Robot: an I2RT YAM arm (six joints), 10 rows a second.
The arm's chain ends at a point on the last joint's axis. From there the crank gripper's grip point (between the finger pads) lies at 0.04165 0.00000 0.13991 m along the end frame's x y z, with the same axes.
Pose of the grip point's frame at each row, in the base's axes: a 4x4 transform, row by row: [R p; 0 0 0 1], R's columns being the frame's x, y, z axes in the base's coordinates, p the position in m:
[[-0.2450, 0.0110, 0.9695, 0.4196], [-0.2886, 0.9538, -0.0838, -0.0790], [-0.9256, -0.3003, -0.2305, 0.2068], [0, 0, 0, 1]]
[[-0.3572, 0.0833, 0.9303, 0.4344], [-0.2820, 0.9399, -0.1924, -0.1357], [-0.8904, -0.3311, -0.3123, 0.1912], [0, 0, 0, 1]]
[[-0.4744, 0.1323, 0.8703, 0.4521], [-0.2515, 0.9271, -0.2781, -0.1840], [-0.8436, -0.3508, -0.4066, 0.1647], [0, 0, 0, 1]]
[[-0.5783, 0.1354, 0.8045, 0.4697], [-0.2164, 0.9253, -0.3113, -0.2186], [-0.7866, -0.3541, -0.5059, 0.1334], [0, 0, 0, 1]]
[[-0.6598, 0.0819, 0.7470, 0.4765], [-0.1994, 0.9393, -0.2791, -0.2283], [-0.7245, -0.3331, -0.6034, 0.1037], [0, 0, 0, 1]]
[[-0.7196, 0.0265, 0.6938, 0.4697], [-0.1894, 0.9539, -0.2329, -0.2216], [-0.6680, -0.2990, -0.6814, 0.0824], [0, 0, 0, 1]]
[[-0.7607, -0.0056, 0.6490, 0.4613], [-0.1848, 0.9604, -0.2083, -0.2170], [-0.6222, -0.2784, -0.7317, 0.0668], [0, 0, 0, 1]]
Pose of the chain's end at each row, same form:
[[-0.2450, 0.0110, 0.9695, 0.2942], [-0.2886, 0.9538, -0.0838, -0.0553], [-0.9256, -0.3003, -0.2305, 0.2776], [0, 0, 0, 1]]
[[-0.3572, 0.0833, 0.9303, 0.3191], [-0.2820, 0.9399, -0.1924, -0.0970], [-0.8904, -0.3311, -0.3123, 0.2720], [0, 0, 0, 1]]
[[-0.4744, 0.1323, 0.8703, 0.3501], [-0.2515, 0.9271, -0.2781, -0.1346], [-0.8436, -0.3508, -0.4066, 0.2567], [0, 0, 0, 1]]
[[-0.5783, 0.1354, 0.8045, 0.3812], [-0.2164, 0.9253, -0.3113, -0.1660], [-0.7866, -0.3541, -0.5059, 0.2369], [0, 0, 0, 1]]
[[-0.6598, 0.0819, 0.7470, 0.3995], [-0.1994, 0.9393, -0.2791, -0.1809], [-0.7245, -0.3331, -0.6034, 0.2183], [0, 0, 0, 1]]
[[-0.7196, 0.0265, 0.6938, 0.4026], [-0.1894, 0.9539, -0.2329, -0.1811], [-0.6680, -0.2990, -0.6814, 0.2056], [0, 0, 0, 1]]
[[-0.7607, -0.0056, 0.6490, 0.4022], [-0.1848, 0.9604, -0.2083, -0.1802], [-0.6222, -0.2784, -0.7317, 0.1951], [0, 0, 0, 1]]

